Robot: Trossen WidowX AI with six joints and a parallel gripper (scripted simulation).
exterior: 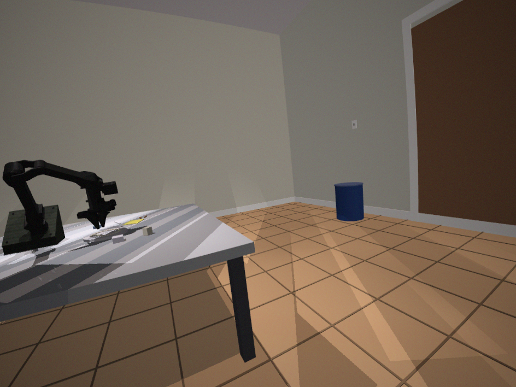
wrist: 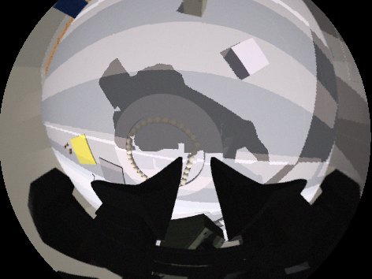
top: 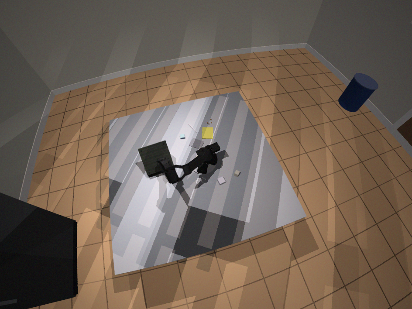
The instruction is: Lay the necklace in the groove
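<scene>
Right now the round bead board is 6 cm to the left of my gripper tip, 4 cm below it and 1 cm ahead of it. Round my gripper tip: grey card: 24 cm to the left, 5 cm below, 2 cm ahead; then beige cube: 20 cm ahead, 12 cm to the right, 3 cm below; then white block: 13 cm to the right, 8 cm ahead, 4 cm below.
</scene>
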